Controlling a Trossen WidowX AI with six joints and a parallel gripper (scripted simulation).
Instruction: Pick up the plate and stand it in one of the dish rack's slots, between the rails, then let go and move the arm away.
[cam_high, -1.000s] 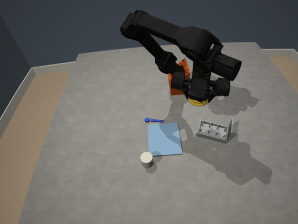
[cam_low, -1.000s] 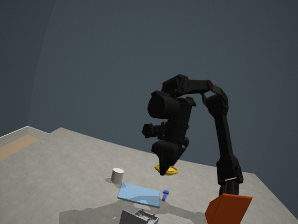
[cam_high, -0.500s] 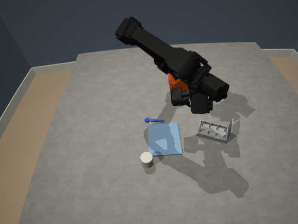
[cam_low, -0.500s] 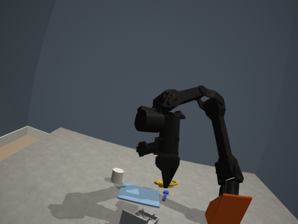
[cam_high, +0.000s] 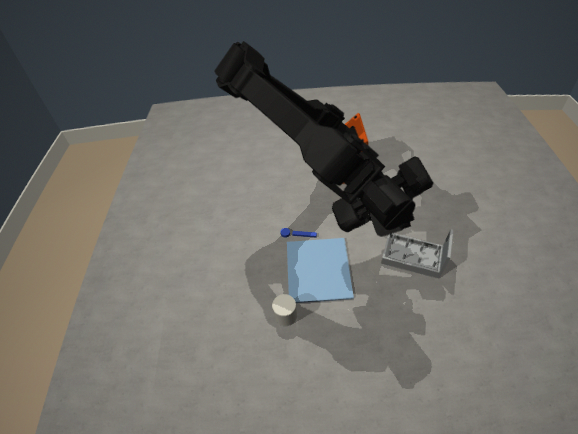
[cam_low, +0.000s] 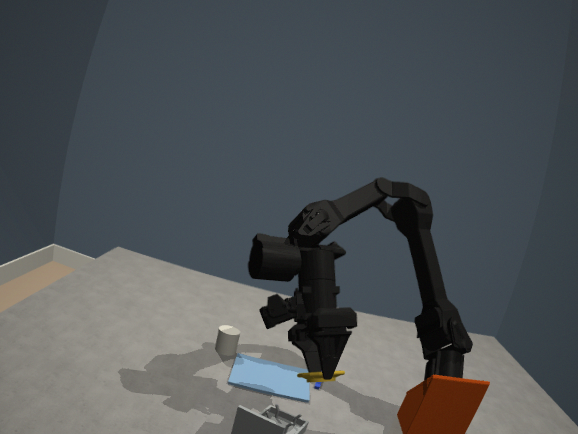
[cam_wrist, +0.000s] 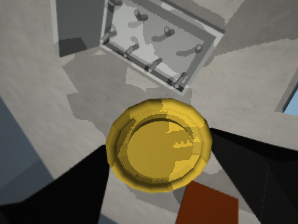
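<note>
Right now the grey dish rack is 60 mm ahead of my gripper tip, 50 mm to the left of it and 80 mm below it. The rest, counted from my gripper tip: yellow plate 10 mm above; then blue spoon 40 mm behind, 200 mm to the right, 100 mm below; then light blue mat 60 mm ahead, 160 mm to the right, 100 mm below.
</note>
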